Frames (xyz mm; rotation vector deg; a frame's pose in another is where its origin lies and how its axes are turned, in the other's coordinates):
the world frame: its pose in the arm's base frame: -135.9 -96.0 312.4 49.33 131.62 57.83
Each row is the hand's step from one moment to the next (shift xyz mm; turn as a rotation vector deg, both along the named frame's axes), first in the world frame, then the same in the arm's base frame.
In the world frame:
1: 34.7 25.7 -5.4 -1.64 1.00 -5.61
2: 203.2 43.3 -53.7 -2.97 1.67 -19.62
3: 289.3 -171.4 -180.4 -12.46 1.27 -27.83
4: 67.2 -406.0 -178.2 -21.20 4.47 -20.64
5: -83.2 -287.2 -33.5 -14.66 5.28 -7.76
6: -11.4 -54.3 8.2 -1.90 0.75 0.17
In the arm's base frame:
1: -18.2 35.6 17.1 -2.11 -3.26 4.48
2: -158.2 141.6 30.8 -9.92 -10.40 13.78
3: -373.4 29.7 -72.7 -8.81 -21.17 20.14
4: -302.2 -250.6 -216.7 2.89 -22.30 19.74
5: -65.1 -226.5 -187.0 6.93 -11.22 11.37
6: -6.0 -33.0 -45.0 1.67 -0.87 0.81

